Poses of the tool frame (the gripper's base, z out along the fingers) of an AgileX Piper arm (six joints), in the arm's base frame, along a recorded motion.
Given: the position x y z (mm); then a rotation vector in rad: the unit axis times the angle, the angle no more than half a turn.
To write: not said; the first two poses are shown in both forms.
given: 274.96, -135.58, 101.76, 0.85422, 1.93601, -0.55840
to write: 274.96, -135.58, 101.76, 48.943, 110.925, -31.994
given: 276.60, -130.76, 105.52, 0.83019, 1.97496, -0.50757
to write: 276.60, -130.76, 105.52, 47.566, 113.157, -29.082
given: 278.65, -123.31, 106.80, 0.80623, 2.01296, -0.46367
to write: 278.65, -123.31, 106.80, 46.194, 115.334, -26.566
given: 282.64, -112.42, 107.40, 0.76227, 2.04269, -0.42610
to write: 282.64, -112.42, 107.40, 43.675, 117.038, -24.414
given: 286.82, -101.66, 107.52, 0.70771, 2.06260, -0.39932
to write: 286.82, -101.66, 107.52, 40.549, 118.178, -22.879
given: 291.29, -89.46, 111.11, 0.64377, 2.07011, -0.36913
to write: 291.29, -89.46, 111.11, 36.885, 118.609, -21.150
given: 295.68, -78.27, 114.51, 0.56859, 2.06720, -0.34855
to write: 295.68, -78.27, 114.51, 32.578, 118.442, -19.970
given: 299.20, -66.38, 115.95, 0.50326, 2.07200, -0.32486
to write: 299.20, -66.38, 115.95, 28.835, 118.717, -18.613
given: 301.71, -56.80, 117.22, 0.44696, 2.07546, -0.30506
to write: 301.71, -56.80, 117.22, 25.609, 118.915, -17.479
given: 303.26, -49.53, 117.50, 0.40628, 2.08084, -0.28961
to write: 303.26, -49.53, 117.50, 23.278, 119.223, -16.593
